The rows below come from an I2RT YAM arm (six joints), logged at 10 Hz.
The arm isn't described. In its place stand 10 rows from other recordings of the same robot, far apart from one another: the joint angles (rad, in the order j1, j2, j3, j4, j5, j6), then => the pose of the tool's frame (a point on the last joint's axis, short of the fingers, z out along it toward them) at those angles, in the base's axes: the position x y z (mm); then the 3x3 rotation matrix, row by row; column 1 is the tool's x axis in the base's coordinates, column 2 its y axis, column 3 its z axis.
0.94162 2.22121 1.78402 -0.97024 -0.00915 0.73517 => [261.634 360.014 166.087], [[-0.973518 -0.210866 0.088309], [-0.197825 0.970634 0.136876], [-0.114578 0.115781 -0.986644]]
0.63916 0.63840 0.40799 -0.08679 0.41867 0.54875 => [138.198 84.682 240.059], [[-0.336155 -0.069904 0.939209], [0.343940 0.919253 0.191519], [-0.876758 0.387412 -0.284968]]
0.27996 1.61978 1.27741 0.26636 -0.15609 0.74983 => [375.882 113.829 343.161], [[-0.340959 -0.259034 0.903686], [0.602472 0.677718 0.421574], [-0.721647 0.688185 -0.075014]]
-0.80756 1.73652 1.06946 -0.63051 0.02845 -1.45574 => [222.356 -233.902 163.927], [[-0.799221 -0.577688 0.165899], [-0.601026 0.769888 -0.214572], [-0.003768 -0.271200 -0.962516]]
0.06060 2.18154 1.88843 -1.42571 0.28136 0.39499 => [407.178 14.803 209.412], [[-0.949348 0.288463 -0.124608], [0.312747 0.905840 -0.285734], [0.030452 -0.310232 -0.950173]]
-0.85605 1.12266 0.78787 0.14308 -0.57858 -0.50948 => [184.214 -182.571 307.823], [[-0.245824 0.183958 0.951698], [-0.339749 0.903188 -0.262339], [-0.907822 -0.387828 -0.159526]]
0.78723 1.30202 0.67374 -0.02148 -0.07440 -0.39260 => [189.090 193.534 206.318], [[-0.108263 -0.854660 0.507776], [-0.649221 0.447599 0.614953], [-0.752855 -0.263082 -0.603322]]
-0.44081 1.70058 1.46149 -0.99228 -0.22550 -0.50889 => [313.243 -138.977 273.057], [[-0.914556 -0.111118 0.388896], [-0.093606 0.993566 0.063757], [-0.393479 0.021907 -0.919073]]
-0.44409 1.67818 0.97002 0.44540 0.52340 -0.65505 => [330.663 -177.030 234.967], [[-0.678220 0.497848 0.540524], [-0.261632 0.523763 -0.810692], [-0.686707 -0.691246 -0.224973]]
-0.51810 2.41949 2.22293 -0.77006 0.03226 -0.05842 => [461.926 -264.639 208.811], [[-0.743575 0.468275 0.477300], [0.356697 0.881566 -0.309208], [-0.565565 -0.059668 -0.822542]]
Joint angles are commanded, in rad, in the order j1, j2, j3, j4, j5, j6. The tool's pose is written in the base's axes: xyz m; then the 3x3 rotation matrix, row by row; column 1 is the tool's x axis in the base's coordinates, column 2 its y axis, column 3 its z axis. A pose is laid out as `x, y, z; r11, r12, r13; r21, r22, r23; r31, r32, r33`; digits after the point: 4 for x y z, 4 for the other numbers.
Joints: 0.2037 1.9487 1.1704 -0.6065 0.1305 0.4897
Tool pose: 0.3478, 0.0671, 0.1222; -0.9326, 0.2965, 0.2059; 0.2836, 0.9547, -0.0903; -0.2233, -0.0259, -0.9744
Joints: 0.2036 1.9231 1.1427 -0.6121 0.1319 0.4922
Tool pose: 0.3406, 0.0655, 0.1240; -0.9333, 0.2990, 0.1988; 0.2856, 0.9538, -0.0933; -0.2175, -0.0303, -0.9756
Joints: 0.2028 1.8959 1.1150 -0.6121 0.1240 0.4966
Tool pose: 0.3338, 0.0642, 0.1262; -0.9326, 0.3024, 0.1968; 0.2909, 0.9529, -0.0858; -0.2135, -0.0228, -0.9767
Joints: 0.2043 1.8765 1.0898 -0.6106 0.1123 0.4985
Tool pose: 0.3277, 0.0638, 0.1264; -0.9345, 0.3007, 0.1907; 0.2916, 0.9536, -0.0749; -0.2044, -0.0144, -0.9788
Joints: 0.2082 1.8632 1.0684 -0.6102 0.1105 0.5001
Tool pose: 0.3223, 0.0641, 0.1256; -0.9368, 0.2981, 0.1833; 0.2892, 0.9544, -0.0740; -0.1970, -0.0163, -0.9803
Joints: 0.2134 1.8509 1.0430 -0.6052 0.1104 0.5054
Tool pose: 0.3163, 0.0645, 0.1236; -0.9382, 0.2979, 0.1759; 0.2891, 0.9544, -0.0746; -0.1901, -0.0192, -0.9816
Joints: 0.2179 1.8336 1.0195 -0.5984 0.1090 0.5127
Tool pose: 0.3110, 0.0649, 0.1235; -0.9374, 0.3003, 0.1765; 0.2919, 0.9537, -0.0723; -0.1901, -0.0163, -0.9816
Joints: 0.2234 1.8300 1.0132 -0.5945 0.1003 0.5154
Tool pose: 0.3094, 0.0666, 0.1231; -0.9387, 0.2962, 0.1763; 0.2896, 0.9551, -0.0626; -0.1869, -0.0077, -0.9823
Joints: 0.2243 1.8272 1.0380 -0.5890 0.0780 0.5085
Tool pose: 0.3156, 0.0692, 0.1298; -0.9367, 0.2849, 0.2034; 0.2842, 0.9582, -0.0335; -0.2044, 0.0264, -0.9785
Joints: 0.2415 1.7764 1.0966 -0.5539 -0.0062 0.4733
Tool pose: 0.3285, 0.0811, 0.1612; -0.9255, 0.2031, 0.3197; 0.2415, 0.9667, 0.0851; -0.2917, 0.1560, -0.9437
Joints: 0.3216 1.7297 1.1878 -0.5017 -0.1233 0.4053
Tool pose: 0.3379, 0.1172, 0.2047; -0.9003, -0.0189, 0.4348; 0.1125, 0.9550, 0.2745; -0.4204, 0.2961, -0.8577
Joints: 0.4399 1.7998 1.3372 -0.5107 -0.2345 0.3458
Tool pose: 0.3467, 0.1723, 0.2252; -0.8842, -0.2474, 0.3961; -0.0518, 0.8949, 0.4432; -0.4642, 0.3714, -0.8041
